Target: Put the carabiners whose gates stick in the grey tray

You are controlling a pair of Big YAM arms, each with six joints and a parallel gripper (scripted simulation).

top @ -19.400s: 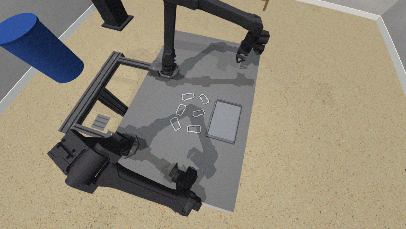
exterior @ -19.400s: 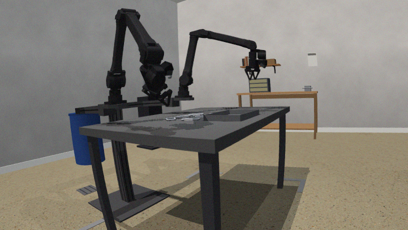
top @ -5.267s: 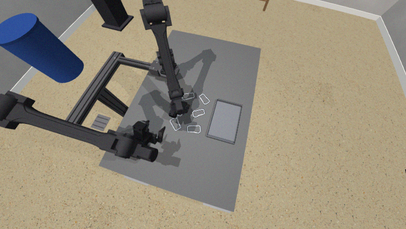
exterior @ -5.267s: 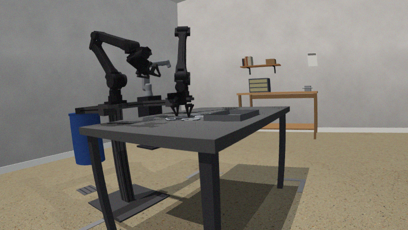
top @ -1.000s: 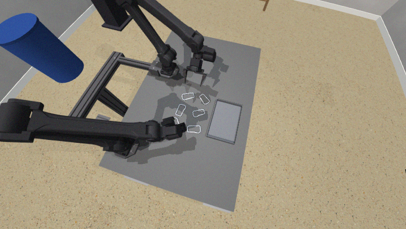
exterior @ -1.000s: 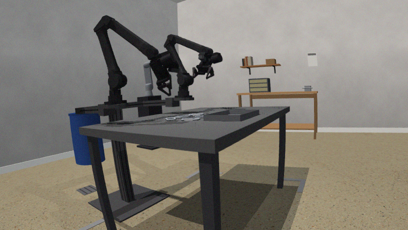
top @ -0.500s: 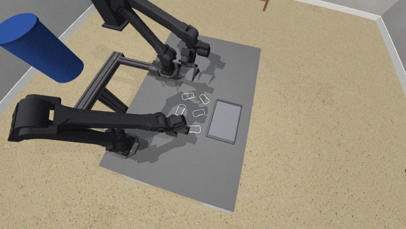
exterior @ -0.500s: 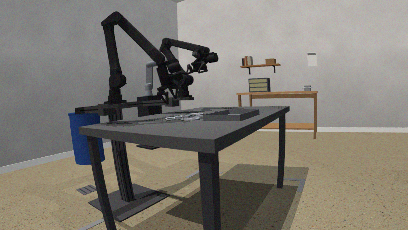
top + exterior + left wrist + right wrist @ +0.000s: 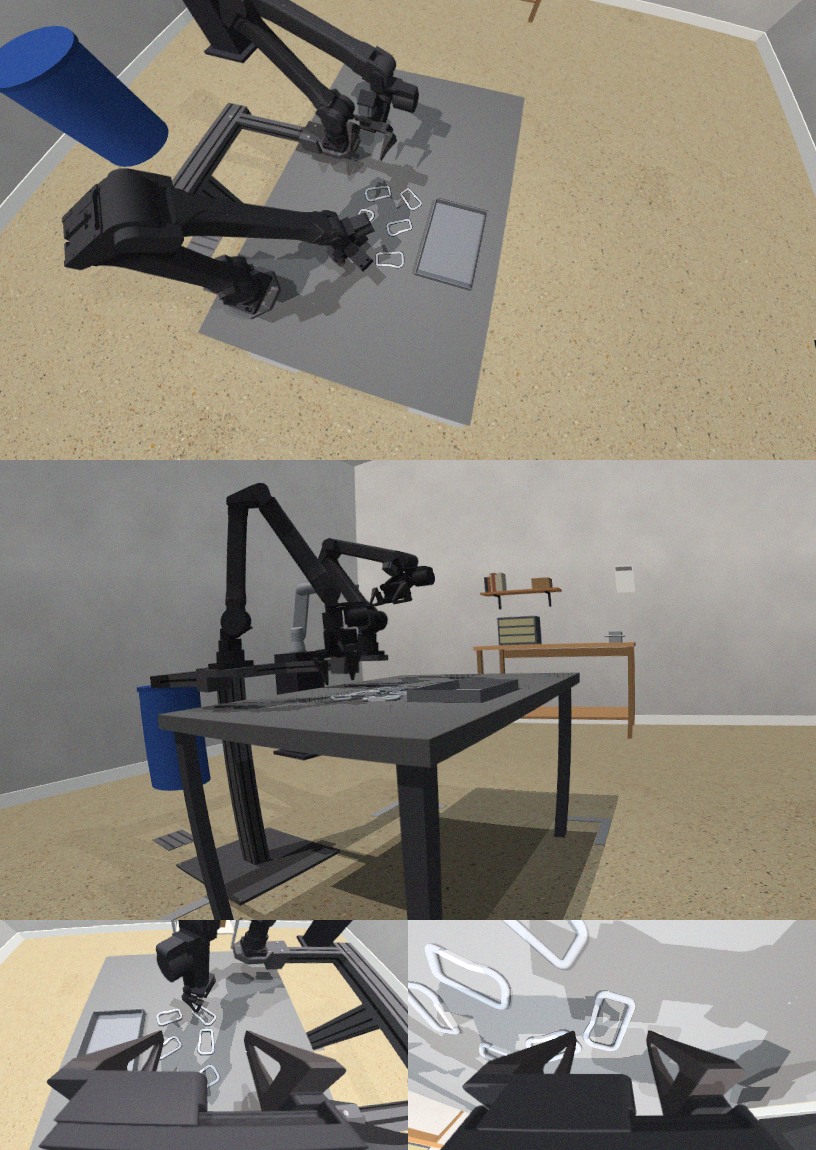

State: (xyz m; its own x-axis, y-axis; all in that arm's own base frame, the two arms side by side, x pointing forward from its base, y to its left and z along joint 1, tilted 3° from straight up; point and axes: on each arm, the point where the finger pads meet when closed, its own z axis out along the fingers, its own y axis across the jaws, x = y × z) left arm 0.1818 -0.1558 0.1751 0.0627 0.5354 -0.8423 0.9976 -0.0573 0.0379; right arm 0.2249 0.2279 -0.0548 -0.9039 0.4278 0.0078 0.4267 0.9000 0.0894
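My right hand is 320 mm short of the grey tray, 160 mm to the right of it and 50 mm above it.
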